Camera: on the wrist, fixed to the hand. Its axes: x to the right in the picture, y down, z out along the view.
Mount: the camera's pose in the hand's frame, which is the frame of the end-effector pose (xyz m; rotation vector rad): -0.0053 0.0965 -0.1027 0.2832 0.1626 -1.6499
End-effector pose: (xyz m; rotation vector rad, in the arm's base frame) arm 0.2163 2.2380 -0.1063 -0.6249 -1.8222 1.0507
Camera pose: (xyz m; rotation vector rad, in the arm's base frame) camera 0.3088 2.3240 -0.1691 0.8860 -1.3176 0.0559
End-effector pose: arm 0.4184 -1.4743 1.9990 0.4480 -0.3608 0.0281
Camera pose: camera 0.4377 -1.3430 1.9514 0.9068 0.2599 -1.4939
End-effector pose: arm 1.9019 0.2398 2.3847 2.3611 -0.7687 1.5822
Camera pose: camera 1.7678 0.2045 2.4102 1.7809 1.2398 0.9589
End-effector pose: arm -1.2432 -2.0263 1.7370 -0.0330 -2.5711 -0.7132
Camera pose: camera -1.1801 -1.9929 1.8586 2.2276 -1.9944 -0.7004
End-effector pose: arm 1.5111 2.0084 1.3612 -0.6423 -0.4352 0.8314
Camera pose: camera 1.5162 2.0170 1.2205 0.0522 -0.5161 -0.7229
